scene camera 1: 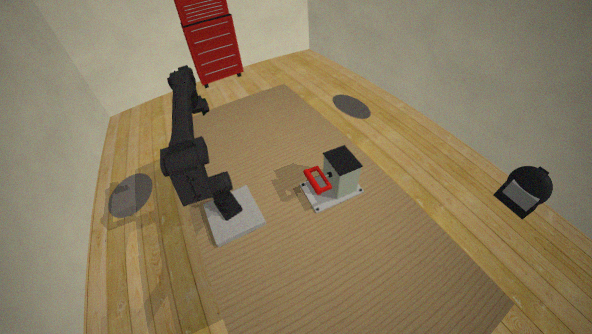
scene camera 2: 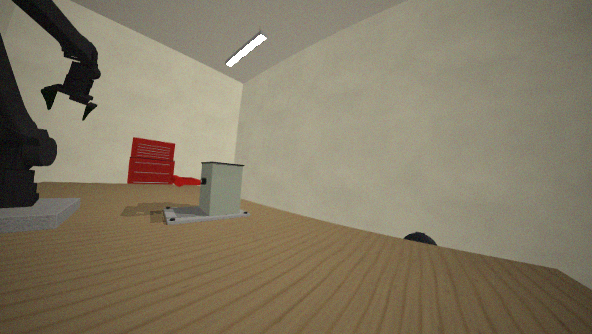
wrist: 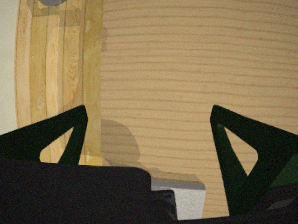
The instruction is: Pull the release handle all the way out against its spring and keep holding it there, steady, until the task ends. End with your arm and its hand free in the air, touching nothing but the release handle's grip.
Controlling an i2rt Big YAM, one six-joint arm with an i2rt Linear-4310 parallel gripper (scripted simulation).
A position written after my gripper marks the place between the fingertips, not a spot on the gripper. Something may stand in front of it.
In view: my gripper (scene camera 2: 66,115) and a grey baseplate (scene camera 2: 179,215).
My gripper also shows in the wrist view (wrist: 148,112). The grey baseplate also shows in scene camera 1 (scene camera 1: 326,200).
